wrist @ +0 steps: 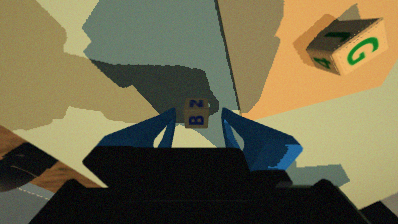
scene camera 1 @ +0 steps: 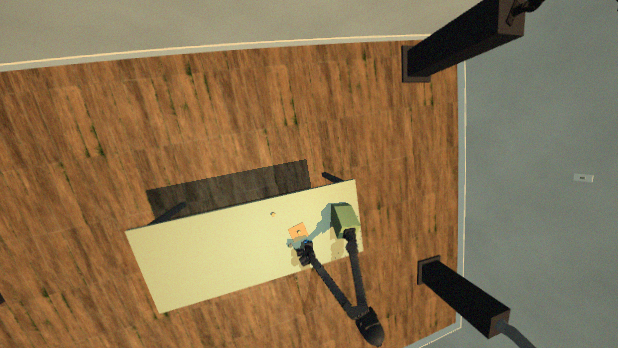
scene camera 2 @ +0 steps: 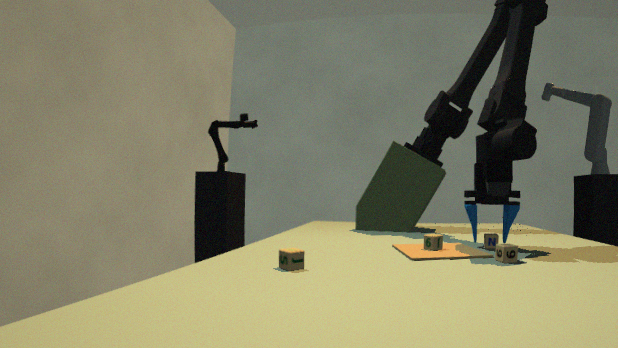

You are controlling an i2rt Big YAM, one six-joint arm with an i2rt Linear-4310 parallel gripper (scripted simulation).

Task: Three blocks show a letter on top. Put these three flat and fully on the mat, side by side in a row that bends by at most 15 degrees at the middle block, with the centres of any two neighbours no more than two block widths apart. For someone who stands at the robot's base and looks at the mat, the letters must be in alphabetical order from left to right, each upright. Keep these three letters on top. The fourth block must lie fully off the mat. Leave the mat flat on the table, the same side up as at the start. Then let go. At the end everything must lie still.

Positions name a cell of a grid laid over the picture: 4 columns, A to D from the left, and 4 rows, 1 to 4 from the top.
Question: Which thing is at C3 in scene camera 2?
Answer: An orange mat.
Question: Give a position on a block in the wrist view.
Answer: B2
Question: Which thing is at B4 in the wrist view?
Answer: My gripper.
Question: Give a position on an orange mat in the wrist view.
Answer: At C2
